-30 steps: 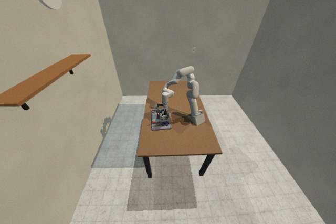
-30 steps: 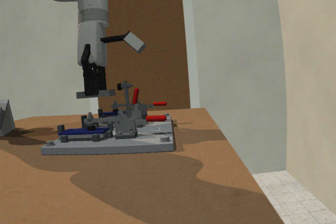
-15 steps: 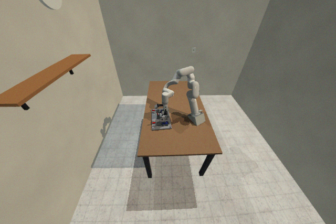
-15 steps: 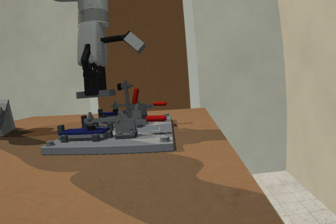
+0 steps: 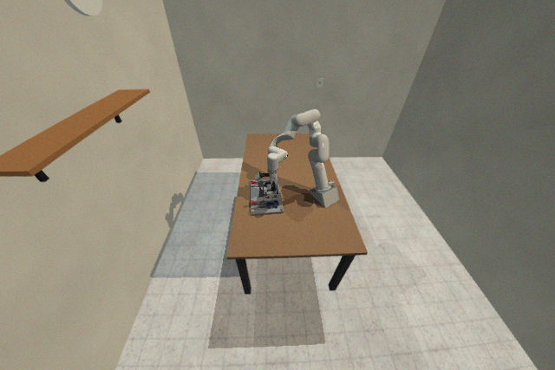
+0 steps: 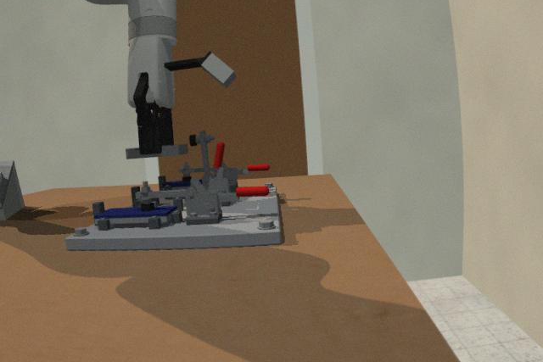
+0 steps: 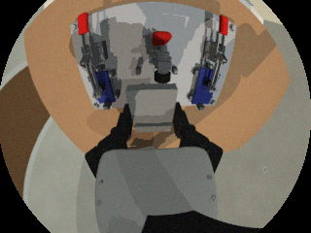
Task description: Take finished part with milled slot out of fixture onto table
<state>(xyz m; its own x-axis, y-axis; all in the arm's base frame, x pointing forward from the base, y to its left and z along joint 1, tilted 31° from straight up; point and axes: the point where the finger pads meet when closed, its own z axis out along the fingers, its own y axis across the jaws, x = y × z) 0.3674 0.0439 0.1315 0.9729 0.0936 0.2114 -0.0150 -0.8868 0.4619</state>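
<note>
The grey fixture plate is 6 cm ahead of my hand, 1 cm to the right of it and 10 cm below it. From my hand the other things lie so: blue blank (12 cm to the right, 9 cm below); then grey finished part (1 cm behind, 1 cm below).
</note>
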